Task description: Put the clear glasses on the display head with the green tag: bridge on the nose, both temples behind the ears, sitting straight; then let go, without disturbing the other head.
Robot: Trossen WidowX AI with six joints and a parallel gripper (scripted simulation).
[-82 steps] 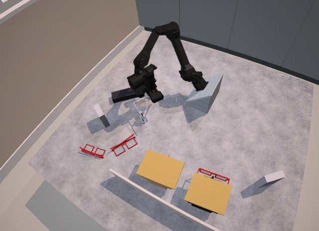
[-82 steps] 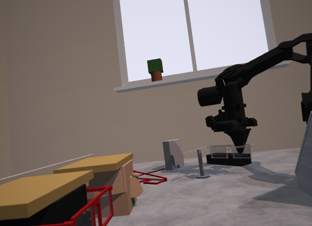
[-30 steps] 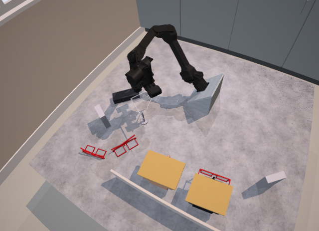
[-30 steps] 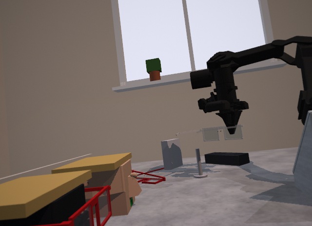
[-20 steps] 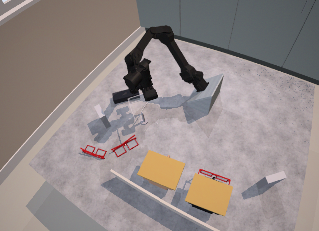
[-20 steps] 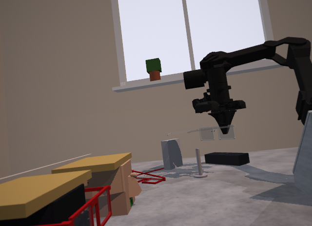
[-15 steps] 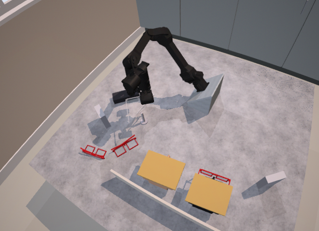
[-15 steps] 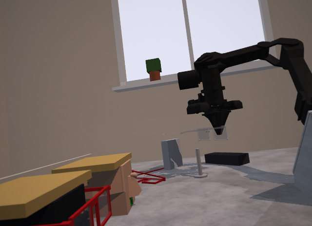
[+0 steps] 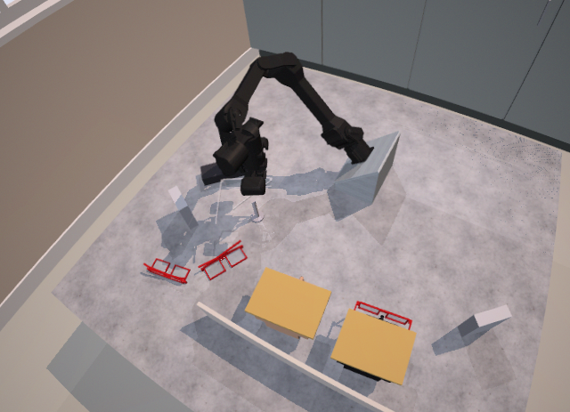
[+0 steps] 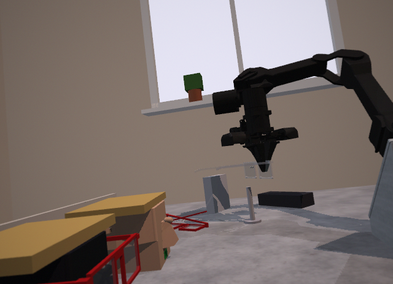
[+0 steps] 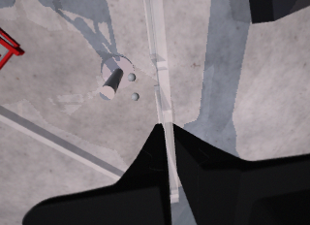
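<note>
My gripper tip is 90 mm above the post and 40 mm short of it. Round my gripper tip: black box: 200 mm to the right, 100 mm below, 40 mm behind; tan-topped head: 260 mm to the left, 210 mm ahead, 60 mm below; low board: 380 mm to the left, 340 mm ahead, 60 mm below.
</note>
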